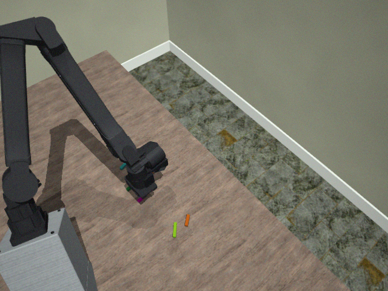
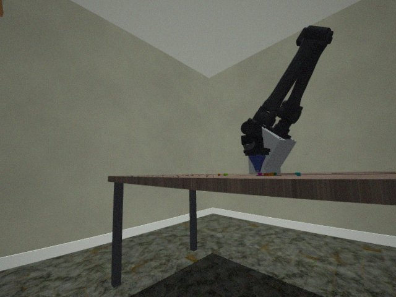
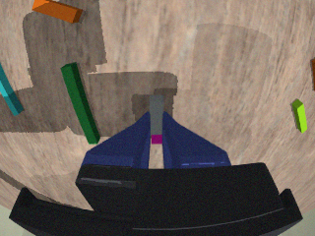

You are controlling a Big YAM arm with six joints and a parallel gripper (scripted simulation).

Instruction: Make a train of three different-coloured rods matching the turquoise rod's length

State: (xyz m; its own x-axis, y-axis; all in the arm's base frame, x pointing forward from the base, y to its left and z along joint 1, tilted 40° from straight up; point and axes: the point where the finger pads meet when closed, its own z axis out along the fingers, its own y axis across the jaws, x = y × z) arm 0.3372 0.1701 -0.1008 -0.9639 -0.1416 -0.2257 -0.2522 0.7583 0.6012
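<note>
The grey rod is 10 mm below my hand. The rest, counted from my hand: lime rod 170 mm to the right, 40 mm ahead, 20 mm below; magenta rod 20 mm below, 20 mm behind, 10 mm to the right; green rod 70 mm to the left, 20 mm below, 10 mm behind.
</note>
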